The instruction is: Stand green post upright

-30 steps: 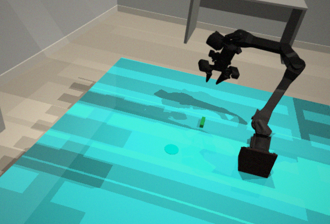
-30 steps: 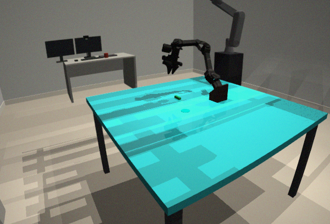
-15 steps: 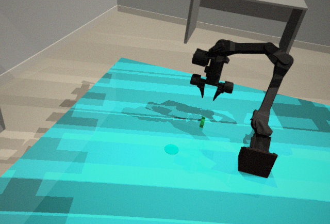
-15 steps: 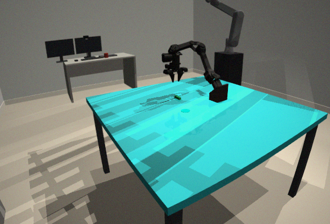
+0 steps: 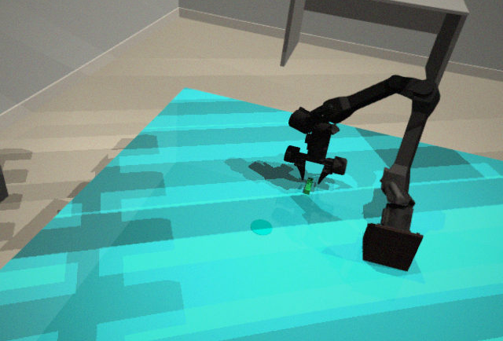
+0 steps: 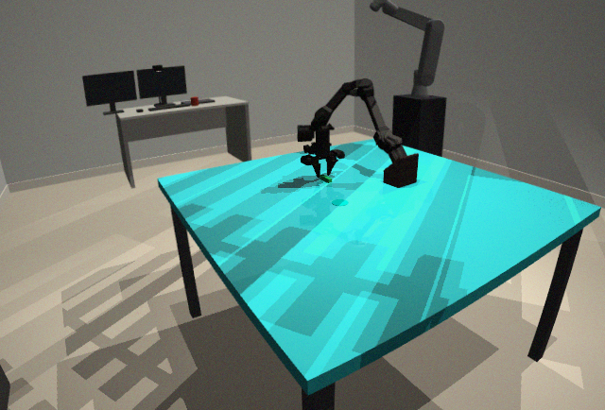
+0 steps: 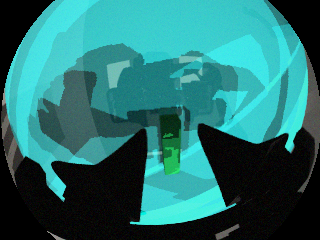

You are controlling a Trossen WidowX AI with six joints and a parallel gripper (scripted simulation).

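Now: the cyan circle 250 mm to the left of my gripper tip, 90 mm ahead of it and 10 mm below it. From my gripper tip the other things lie so: green post (20 mm to the left).
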